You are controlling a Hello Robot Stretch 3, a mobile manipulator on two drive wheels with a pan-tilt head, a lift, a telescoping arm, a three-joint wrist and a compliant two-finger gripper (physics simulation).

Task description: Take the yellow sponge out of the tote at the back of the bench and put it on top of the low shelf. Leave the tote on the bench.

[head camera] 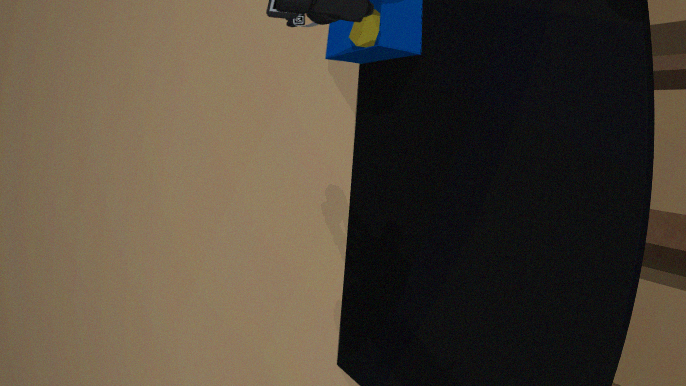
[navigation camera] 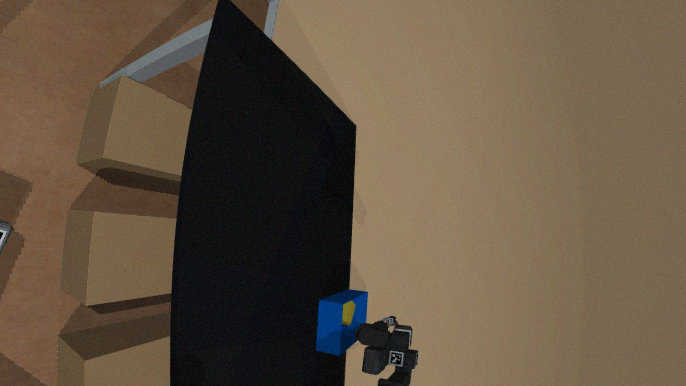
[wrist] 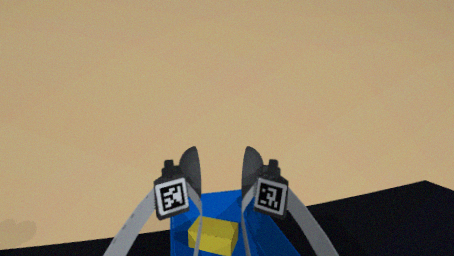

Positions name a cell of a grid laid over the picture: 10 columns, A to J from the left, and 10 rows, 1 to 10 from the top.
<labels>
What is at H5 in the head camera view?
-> A black bench.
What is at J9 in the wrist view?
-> A black bench.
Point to a blue tote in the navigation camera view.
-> At E9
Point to a black bench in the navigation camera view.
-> D6
</labels>
